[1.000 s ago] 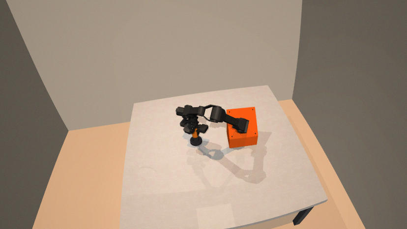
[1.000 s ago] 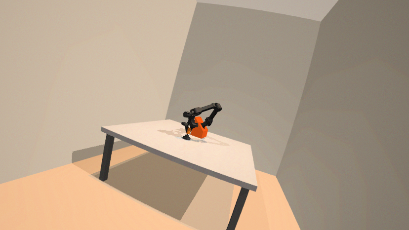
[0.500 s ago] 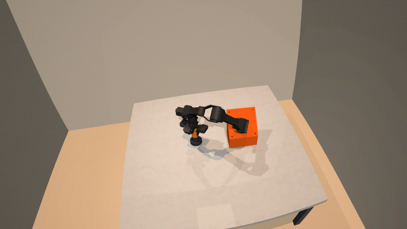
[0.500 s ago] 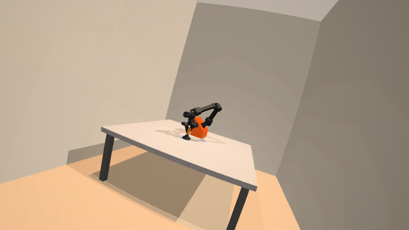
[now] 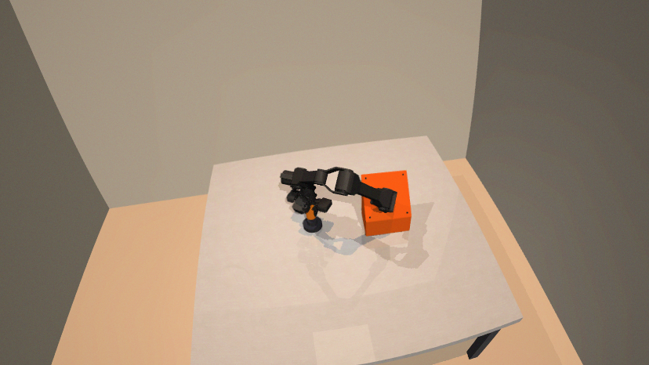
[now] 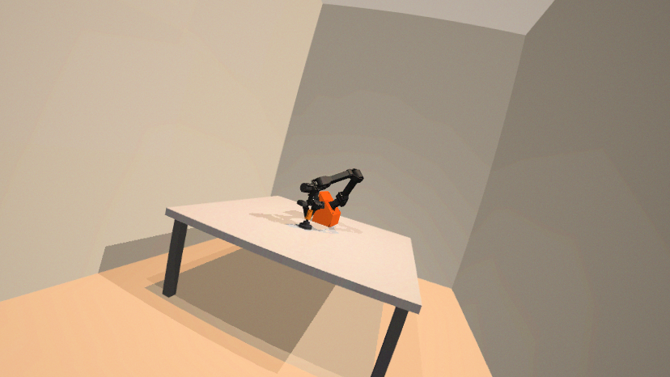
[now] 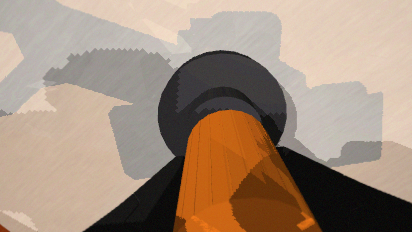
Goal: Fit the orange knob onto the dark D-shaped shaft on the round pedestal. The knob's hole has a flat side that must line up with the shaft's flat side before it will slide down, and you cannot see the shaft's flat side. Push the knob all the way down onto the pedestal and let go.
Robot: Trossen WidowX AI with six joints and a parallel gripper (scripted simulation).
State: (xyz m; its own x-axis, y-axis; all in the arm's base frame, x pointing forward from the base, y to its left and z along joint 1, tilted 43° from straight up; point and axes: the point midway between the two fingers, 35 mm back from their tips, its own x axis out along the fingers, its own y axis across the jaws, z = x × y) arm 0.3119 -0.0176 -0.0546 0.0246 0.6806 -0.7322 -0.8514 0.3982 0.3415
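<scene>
Now: gripper tip 2 cm below the orange knob. From my gripper tip the other things lie so: pedestal: 4 cm below.
</scene>
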